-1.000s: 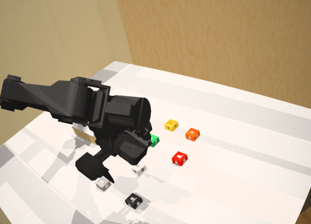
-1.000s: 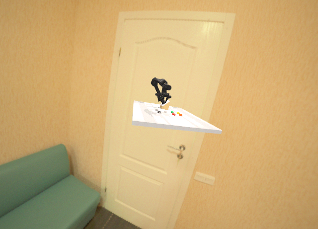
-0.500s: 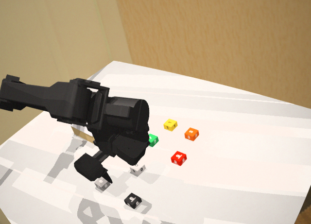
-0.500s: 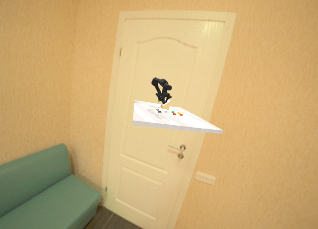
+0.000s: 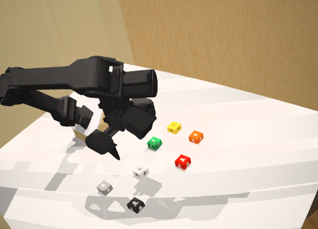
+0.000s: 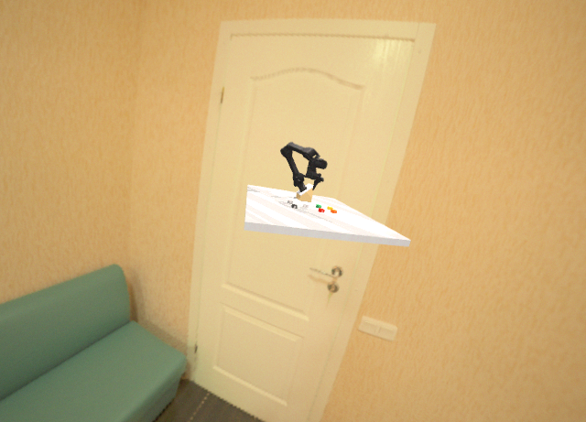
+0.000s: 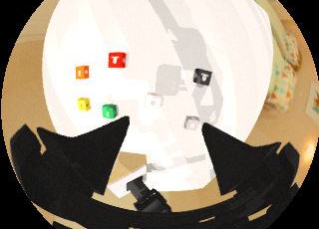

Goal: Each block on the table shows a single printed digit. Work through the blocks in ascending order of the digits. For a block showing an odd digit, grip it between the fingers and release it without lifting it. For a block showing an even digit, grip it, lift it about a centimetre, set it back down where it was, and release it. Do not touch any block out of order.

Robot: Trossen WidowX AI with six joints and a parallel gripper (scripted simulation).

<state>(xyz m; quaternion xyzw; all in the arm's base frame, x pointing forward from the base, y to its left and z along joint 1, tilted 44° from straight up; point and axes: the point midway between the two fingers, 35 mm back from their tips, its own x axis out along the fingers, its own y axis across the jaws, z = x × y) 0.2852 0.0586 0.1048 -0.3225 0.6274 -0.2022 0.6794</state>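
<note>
My gripper tip is 110 mm above the white block, 20 mm to the right of it and 20 mm past it. The rest, counted from my gripper tip: black block (110 mm below, 70 mm to the right, 60 mm ahead); red block (120 mm to the left, 110 mm below, 50 mm ahead); grey block (110 mm below, 90 mm to the right, 60 mm behind).
</note>
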